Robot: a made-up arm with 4 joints.
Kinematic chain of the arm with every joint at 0, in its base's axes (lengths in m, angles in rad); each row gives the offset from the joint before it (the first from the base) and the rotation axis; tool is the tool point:
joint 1: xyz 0 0 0.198 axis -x
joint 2: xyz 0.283 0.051 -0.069 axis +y
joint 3: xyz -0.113 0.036 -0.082 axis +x
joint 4: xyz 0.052 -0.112 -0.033 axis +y
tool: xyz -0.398 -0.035 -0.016
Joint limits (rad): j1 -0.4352..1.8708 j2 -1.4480..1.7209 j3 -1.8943..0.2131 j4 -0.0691..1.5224
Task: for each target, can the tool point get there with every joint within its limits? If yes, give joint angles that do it. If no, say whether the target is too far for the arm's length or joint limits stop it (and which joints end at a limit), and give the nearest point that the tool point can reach.
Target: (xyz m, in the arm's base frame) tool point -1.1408 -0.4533 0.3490
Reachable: no: too far | nearest point -0.1927 -0.1959 0.2633 | short by 0.986 m
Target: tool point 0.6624 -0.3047 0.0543
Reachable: no: joint limits stop it (at a limit: joint 2, joint 3, joint 4) | nearest point 0.5371 -0.1212 0.1408 | short by 0.238 m
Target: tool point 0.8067 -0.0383 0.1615
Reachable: no: joint limits stop it (at a limit: joint 1, joint 2) | nearest point 0.6037 -0.0317 0.1449 | short by 0.204 m
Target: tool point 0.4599 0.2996 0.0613
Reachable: yes | joints 1.3784 1.4772 -0.8439 0.9066
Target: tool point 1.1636 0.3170 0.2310
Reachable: no: too far | nearest point 0.5941 0.1794 0.2167 | short by 0.586 m
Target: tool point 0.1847 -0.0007 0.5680
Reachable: yes | joints -0.0396 1.2050 -0.6474 0.3103
